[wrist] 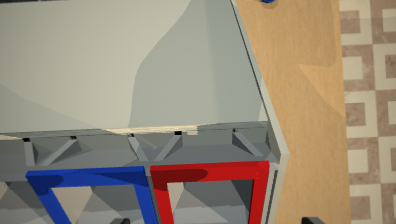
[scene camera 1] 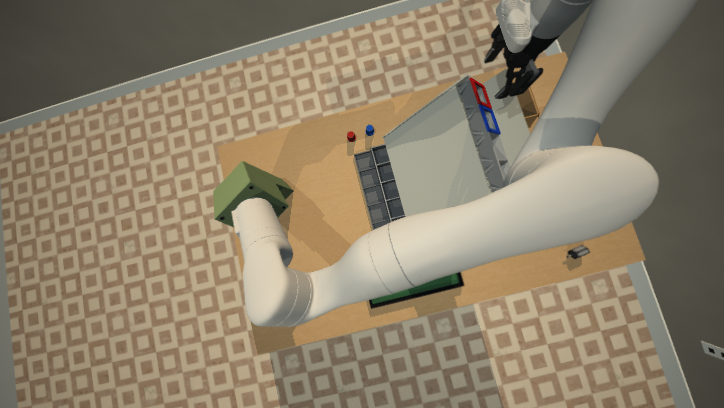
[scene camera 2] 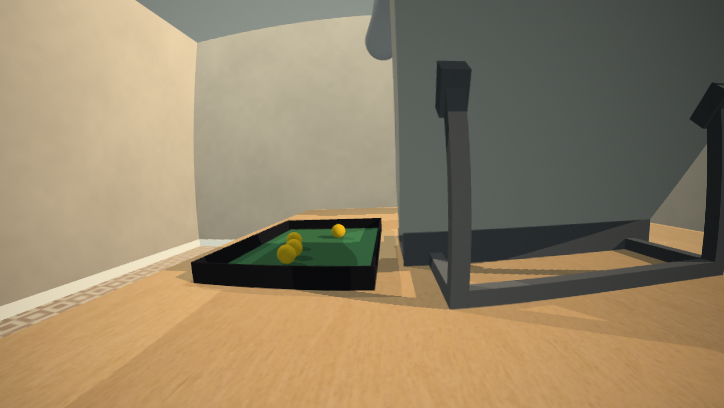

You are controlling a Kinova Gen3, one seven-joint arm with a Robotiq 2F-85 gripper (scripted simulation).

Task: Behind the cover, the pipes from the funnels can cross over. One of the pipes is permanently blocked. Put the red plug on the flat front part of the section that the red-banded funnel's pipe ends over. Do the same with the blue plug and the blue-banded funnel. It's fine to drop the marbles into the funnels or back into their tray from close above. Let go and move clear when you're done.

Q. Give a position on a grey cover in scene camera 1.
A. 436, 165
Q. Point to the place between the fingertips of my gripper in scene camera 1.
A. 493, 78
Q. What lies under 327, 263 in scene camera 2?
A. A green tray.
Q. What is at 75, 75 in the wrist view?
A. A grey cover.
